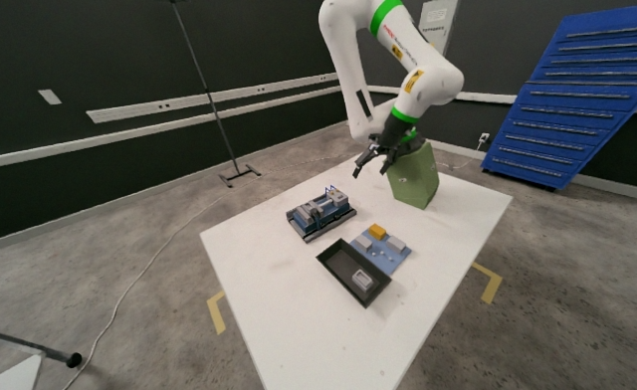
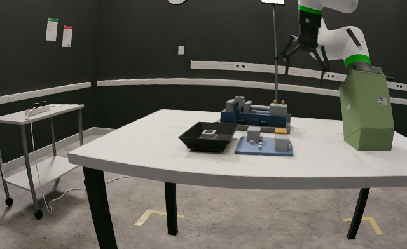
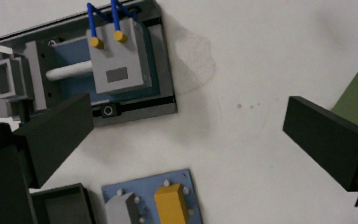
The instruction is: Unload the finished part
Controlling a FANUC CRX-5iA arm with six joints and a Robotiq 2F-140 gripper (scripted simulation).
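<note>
Right now the blue vise is 18 cm below my hand, 18 cm ahead of it and 12 cm to the right of it. Round my hand: grey actuator box: 14 cm below, 11 cm to the right, 9 cm ahead; then blue plate: 21 cm below, 18 cm to the left, 15 cm ahead; then orange block: 19 cm below, 14 cm to the left, 10 cm ahead.
</note>
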